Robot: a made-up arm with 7 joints.
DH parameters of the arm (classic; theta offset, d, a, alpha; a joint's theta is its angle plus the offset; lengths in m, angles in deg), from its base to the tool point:
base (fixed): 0 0.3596 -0.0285 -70
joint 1: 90 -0.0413 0.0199 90
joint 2: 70 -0.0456 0.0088 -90
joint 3: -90 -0.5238 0.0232 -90
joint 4: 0 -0.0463 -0.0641 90
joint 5: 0 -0.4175 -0.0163 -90
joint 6: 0 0.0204 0.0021 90
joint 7: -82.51 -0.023 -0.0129 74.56
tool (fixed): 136.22 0.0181 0 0
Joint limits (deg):
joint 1: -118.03..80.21
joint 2: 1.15..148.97
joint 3: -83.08..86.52
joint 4: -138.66..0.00
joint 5: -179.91..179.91
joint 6: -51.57..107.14
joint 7: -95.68..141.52
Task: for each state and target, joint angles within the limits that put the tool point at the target. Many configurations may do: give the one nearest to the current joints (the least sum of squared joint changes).
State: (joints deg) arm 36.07 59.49 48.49 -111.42 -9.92 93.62 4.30
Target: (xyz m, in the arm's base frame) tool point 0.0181 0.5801 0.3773
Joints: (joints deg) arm 39.93 61.16 63.82 -112.21 -11.07 93.79 3.70
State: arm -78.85 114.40 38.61 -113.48 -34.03 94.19 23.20
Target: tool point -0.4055 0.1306 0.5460
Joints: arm -96.84 124.92 54.87 -131.66 -36.35 94.42 21.85
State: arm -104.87 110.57 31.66 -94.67 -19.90 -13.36 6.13
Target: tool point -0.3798 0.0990 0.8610
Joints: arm -78.90 139.34 30.88 -105.28 -20.08 -14.74 6.30
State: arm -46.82 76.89 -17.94 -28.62 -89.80 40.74 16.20
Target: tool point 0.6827 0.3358 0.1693
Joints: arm -44.50 55.95 -26.12 -65.62 -94.28 43.06 14.44
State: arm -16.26 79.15 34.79 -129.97 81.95 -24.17 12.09
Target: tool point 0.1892 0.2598 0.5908
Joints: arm -17.73 75.06 51.78 -138.52 80.95 -25.17 12.06
